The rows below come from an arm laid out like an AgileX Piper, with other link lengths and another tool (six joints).
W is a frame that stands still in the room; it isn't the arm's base.
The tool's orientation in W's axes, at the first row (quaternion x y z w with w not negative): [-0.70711 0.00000 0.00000 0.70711]
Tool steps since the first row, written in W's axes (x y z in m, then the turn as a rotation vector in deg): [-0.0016 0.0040 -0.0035 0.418 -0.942 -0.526]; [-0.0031 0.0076 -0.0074 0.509 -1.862 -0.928]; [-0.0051 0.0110 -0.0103 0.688 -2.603 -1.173]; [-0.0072 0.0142 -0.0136 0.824 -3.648 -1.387]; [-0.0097 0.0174 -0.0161 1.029 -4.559 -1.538]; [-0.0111 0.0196 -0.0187 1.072 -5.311 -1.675]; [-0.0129 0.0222 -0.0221 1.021 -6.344 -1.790]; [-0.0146 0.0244 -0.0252 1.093 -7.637 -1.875]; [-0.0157 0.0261 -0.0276 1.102 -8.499 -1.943]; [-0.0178 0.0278 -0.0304 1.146 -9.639 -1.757]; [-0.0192 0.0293 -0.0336 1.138 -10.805 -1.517]
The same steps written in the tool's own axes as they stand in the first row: [-0.0016 0.0035 0.0040 0.418 0.526 -0.942]; [-0.0031 0.0074 0.0076 0.509 0.928 -1.862]; [-0.0051 0.0103 0.0110 0.688 1.173 -2.603]; [-0.0072 0.0136 0.0142 0.824 1.387 -3.648]; [-0.0097 0.0161 0.0174 1.029 1.538 -4.559]; [-0.0111 0.0187 0.0196 1.072 1.675 -5.311]; [-0.0129 0.0221 0.0222 1.021 1.790 -6.344]; [-0.0146 0.0252 0.0244 1.093 1.875 -7.637]; [-0.0157 0.0276 0.0261 1.102 1.943 -8.499]; [-0.0178 0.0304 0.0278 1.146 1.757 -9.639]; [-0.0192 0.0336 0.0293 1.138 1.517 -10.805]
